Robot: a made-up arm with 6 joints. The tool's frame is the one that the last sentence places. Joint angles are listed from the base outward.
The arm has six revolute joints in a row. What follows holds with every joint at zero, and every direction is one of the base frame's.
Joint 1 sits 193 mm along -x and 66.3 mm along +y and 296.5 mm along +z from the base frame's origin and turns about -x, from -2.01 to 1.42 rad.
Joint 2 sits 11.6 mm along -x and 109.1 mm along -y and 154.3 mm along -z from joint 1 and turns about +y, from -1.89 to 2.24 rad.
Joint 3 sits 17.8 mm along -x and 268.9 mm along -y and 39 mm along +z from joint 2 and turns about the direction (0.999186, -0.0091, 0.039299), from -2.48 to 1.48 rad.
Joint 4 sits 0.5 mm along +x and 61.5 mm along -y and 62.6 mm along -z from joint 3 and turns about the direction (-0.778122, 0.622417, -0.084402), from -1.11 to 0.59 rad.
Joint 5 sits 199.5 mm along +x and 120 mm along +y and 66.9 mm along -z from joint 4 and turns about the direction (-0.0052, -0.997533, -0.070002), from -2.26 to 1.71 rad.
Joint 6 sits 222.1 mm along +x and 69.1 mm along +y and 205.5 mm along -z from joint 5 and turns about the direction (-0.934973, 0.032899, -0.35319), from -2.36 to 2.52 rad.
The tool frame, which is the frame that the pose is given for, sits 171.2 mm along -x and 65.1 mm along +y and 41.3 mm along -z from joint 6; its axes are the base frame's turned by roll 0.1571, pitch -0.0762 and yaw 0.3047 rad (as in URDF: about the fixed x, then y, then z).
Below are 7 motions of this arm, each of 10 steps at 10 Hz.
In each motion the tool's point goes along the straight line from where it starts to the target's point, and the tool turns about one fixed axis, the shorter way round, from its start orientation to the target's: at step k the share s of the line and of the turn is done. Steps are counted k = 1, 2, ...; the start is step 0. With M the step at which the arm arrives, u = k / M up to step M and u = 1 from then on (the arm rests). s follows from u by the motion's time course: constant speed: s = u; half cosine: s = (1 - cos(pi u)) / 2; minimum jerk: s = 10 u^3 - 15 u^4 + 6 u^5.
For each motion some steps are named. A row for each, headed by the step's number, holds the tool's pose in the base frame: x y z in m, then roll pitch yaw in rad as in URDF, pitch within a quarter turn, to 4 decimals.
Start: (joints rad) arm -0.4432 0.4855 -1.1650 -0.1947 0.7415 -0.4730
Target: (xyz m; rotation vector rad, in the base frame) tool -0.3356 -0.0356 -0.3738 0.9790 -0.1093 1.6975
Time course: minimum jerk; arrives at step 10
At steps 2, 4, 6, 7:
2: 0.0163 -0.1389 -0.3785 -0.0084 -0.3316 1.1043
4: -0.0806 -0.1105 -0.3772 0.1546 -0.4079 1.2594
6: -0.2170 -0.0704 -0.3754 0.3698 -0.5517 1.4614
7: -0.2747 -0.0535 -0.3746 0.4559 -0.6232 1.5408

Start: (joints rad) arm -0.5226 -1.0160 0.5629 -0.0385 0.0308 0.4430
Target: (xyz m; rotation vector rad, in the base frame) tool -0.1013 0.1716 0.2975 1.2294 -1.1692 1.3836
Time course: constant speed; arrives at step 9
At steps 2, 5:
2: 0.0372 0.1070 0.2793 1.2801 -1.1412 -0.5045
5: -0.0222 0.1347 0.2871 1.4025 -1.3555 -0.2258

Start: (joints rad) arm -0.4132 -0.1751 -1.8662 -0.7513 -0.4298 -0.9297
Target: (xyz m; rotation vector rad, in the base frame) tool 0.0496 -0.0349 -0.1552 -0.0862 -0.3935 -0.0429
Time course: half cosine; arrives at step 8
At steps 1, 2, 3, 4, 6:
1: 0.0054 -0.3078 -0.1883 0.1678 0.0145 0.5811
2: 0.0104 -0.2771 -0.1845 0.1281 -0.0231 0.5087
3: 0.0179 -0.2311 -0.1790 0.0740 -0.0843 0.4029
4: 0.0266 -0.1768 -0.1724 0.0183 -0.1632 0.2816
6: 0.0429 -0.0765 -0.1602 -0.0597 -0.3241 0.0632

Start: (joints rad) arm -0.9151 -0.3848 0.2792 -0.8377 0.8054 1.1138
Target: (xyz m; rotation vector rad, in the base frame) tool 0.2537 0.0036 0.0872 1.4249 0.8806 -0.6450
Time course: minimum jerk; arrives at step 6
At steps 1, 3, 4, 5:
1: 0.1227 -0.2396 0.2642 1.2255 0.2657 -1.3578
3: 0.1858 -0.1225 0.1790 1.2304 0.6673 -0.7584
4: 0.2252 -0.0493 0.1257 1.4190 0.8823 -0.2556
5: 0.2489 -0.0054 0.0937 1.6335 0.9639 0.1374

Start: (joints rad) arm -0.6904 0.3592 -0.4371 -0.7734 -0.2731 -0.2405
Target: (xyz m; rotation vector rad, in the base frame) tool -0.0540 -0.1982 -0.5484 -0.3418 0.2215 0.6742
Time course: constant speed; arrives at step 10
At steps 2, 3, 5, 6, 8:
2: -0.0497 0.1170 -0.1743 0.9160 -0.2785 0.4953
3: -0.0502 0.0776 -0.2210 0.7603 -0.2198 0.5523
5: -0.0513 -0.0012 -0.3146 0.4644 -0.0809 0.6343
6: -0.0518 -0.0406 -0.3613 0.3218 -0.0042 0.6589
8: -0.0529 -0.1194 -0.4549 0.0394 0.1559 0.6745

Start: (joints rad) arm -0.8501 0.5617 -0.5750 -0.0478 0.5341 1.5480
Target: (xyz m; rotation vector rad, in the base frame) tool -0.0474 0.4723 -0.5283 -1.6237 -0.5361 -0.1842
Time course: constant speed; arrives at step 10
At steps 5, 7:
5: -0.0368 0.3749 -0.5012 -1.2748 -0.2710 0.0395
7: -0.0411 0.4138 -0.5120 -1.4451 -0.3488 0.1160

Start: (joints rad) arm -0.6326 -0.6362 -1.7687 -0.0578 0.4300 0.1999
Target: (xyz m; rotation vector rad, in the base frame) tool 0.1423 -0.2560 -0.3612 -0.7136 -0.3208 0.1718
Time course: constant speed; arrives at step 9
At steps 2, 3, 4, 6, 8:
2: 0.1251 -0.4629 -0.2069 -1.1946 -0.4399 0.1401
3: 0.1276 -0.4333 -0.2289 -1.1311 -0.4070 0.1535
4: 0.1300 -0.4038 -0.2510 -1.0680 -0.3750 0.1689
6: 0.1349 -0.3447 -0.2951 -0.9423 -0.3139 0.2054
8: 0.1398 -0.2856 -0.3392 -0.8165 -0.2576 0.2489

